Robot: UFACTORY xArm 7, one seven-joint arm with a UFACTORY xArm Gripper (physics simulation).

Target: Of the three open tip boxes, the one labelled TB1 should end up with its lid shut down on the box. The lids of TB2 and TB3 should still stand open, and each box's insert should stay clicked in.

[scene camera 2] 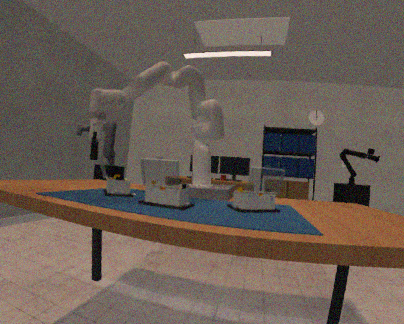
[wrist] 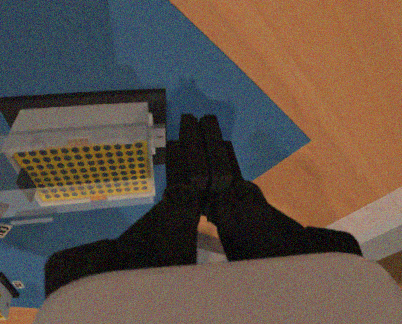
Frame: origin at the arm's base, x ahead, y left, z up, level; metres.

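Where they show: gripper, between the fingertips: (scene camera 2: 93,159) (wrist: 194,137); arm's base, origin of its link: (scene camera 2: 201,186).
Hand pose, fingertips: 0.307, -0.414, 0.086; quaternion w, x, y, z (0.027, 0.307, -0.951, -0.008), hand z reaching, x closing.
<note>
Things, the pixels of their centre, and the offset from my fingertips, as dx, dy, dz. "pt": a spot on its surface instead. Level surfaces: height alone.
- left box, middle of its body: (wrist: 94,162) (scene camera 2: 120,185) -0.009, +0.143, -0.097
- yellow insert, middle of its body: (wrist: 88,179) -0.002, +0.134, -0.065
- middle box, middle of its body: (scene camera 2: 169,194) +0.081, +0.392, -0.097
- right box, middle of its body: (scene camera 2: 252,199) -0.015, +0.664, -0.097
- label card, a spot on its surface: (wrist: 4,231) pt +0.022, +0.395, -0.128
- blue mat, height of its surface: dz -0.130
- wooden table, height of its surface: dz -0.132
- box's dark base, a spot on its surface: (wrist: 9,285) pt -0.046, +0.638, -0.124
Three open tip boxes stand in a row on the blue mat. The left box (scene camera 2: 118,186) (wrist: 82,120) shows a yellow insert (wrist: 95,167) seated level in the wrist view, with its clear lid (wrist: 75,195) raised. The middle box (scene camera 2: 166,195) has its lid (scene camera 2: 160,171) upright. The right box (scene camera 2: 254,200) has its clear lid (scene camera 2: 268,180) upright. I cannot read which box is TB1; a label card (wrist: 4,231) is partly cut off. My gripper (scene camera 2: 94,158) (wrist: 194,137) is shut and empty, raised above the table. In the wrist view its fingertips appear just right of the left box.
The blue mat (scene camera 2: 210,212) (wrist: 60,45) lies on the wooden table (scene camera 2: 350,215) (wrist: 280,75). Part of another box's dark base (wrist: 9,285) shows at the lower left of the wrist view. The arm's base stands behind the boxes. Shelves (scene camera 2: 290,154) and monitors are in the background.
</note>
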